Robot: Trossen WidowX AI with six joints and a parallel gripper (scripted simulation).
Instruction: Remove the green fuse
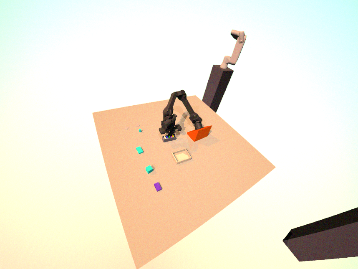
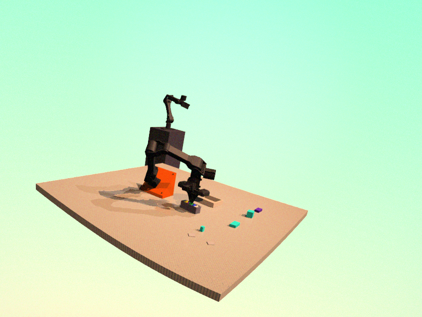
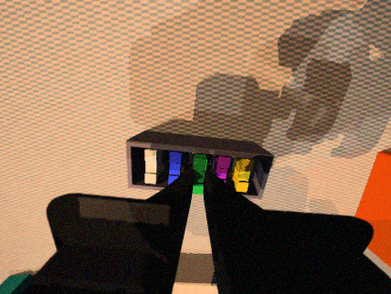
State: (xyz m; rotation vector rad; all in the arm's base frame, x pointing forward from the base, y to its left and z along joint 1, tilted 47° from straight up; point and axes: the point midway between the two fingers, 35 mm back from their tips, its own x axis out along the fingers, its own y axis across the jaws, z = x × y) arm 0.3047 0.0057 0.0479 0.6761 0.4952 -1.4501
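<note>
The shallow tan tray is 210 mm to the left of my gripper tip and 40 mm below it. From my gripper tip the other things lie so: teal cube 200 mm ahead, 180 mm to the right, 30 mm below; then purple block 360 mm to the left, 270 mm ahead, 40 mm below.
</note>
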